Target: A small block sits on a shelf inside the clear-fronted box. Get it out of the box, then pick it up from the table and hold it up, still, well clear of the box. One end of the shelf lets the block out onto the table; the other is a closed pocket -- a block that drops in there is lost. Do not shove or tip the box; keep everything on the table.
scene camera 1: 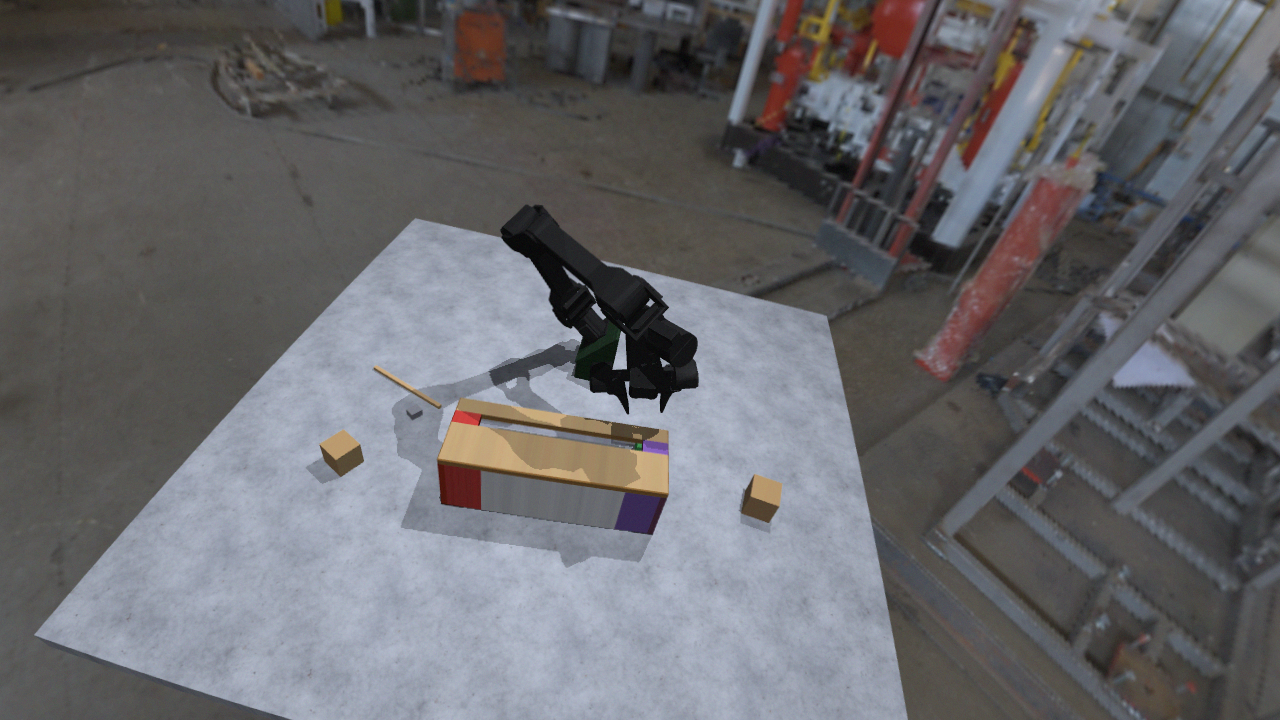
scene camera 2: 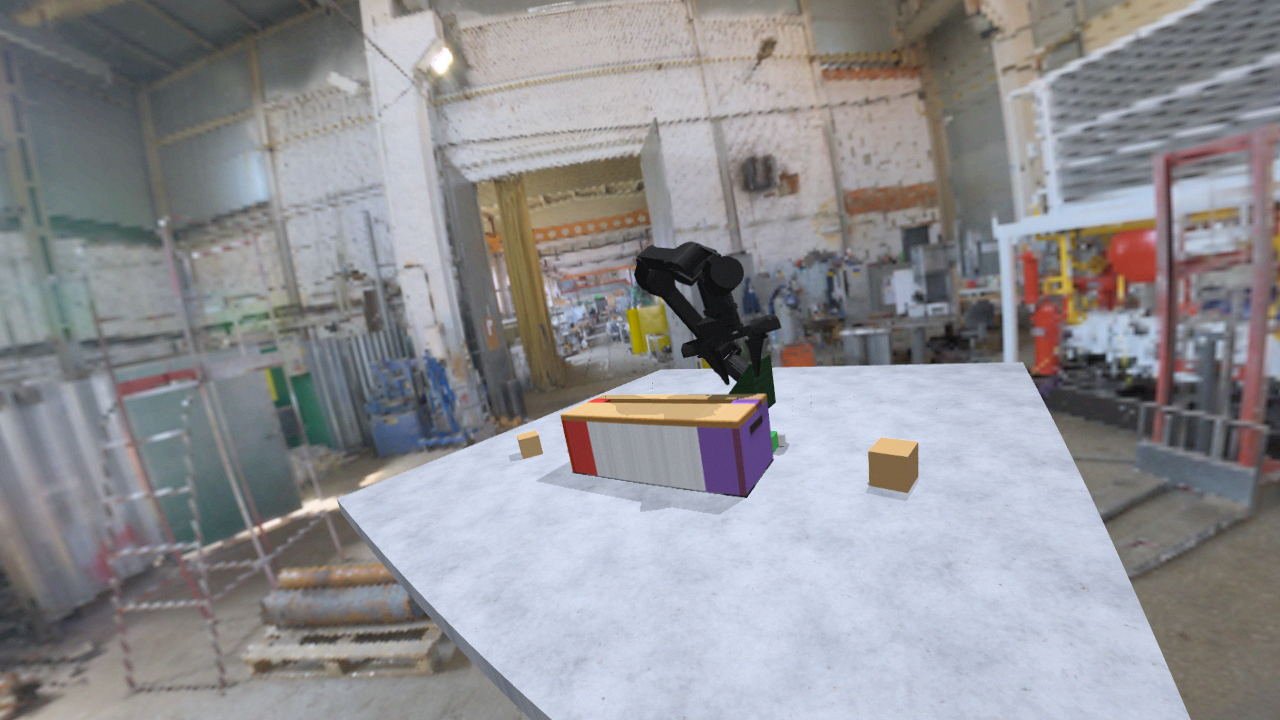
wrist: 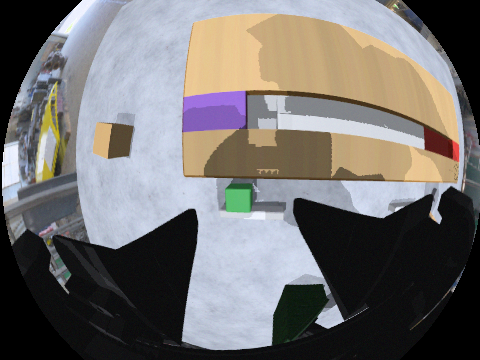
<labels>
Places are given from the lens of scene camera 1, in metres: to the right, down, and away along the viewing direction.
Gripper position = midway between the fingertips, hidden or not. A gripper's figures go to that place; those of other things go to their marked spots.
my gripper [scene camera 1: 644, 412]: 0.01, 0.10, 1.02
tan cube [scene camera 1: 341, 452]: -0.53, 0.16, 0.94
</labels>
